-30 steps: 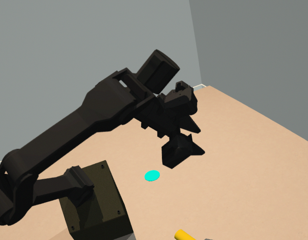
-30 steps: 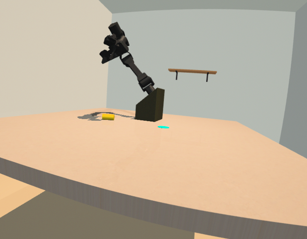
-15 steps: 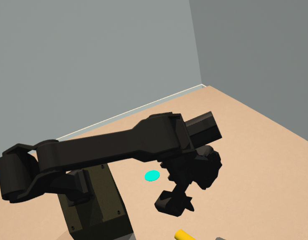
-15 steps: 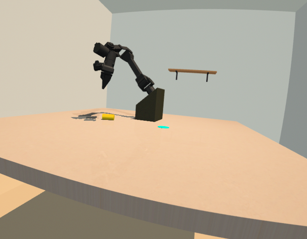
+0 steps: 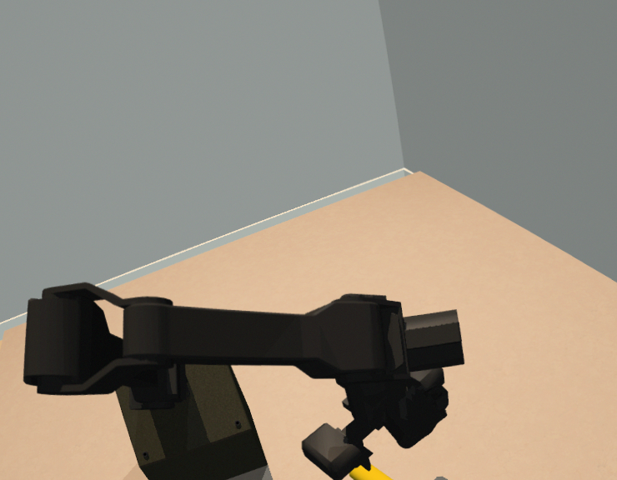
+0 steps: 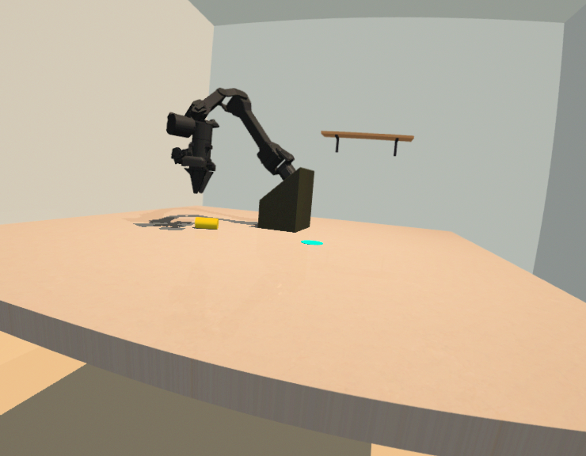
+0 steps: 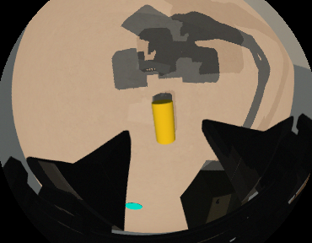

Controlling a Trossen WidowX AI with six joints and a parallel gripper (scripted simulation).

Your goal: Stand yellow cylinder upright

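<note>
Now: gripper tip 9 cm above the yellow tall cylinder, 2 cm to the right of it and 2 cm past it. The rest, counted from my gripper tip: cyan circle 36 cm to the left, 10 cm below.
</note>
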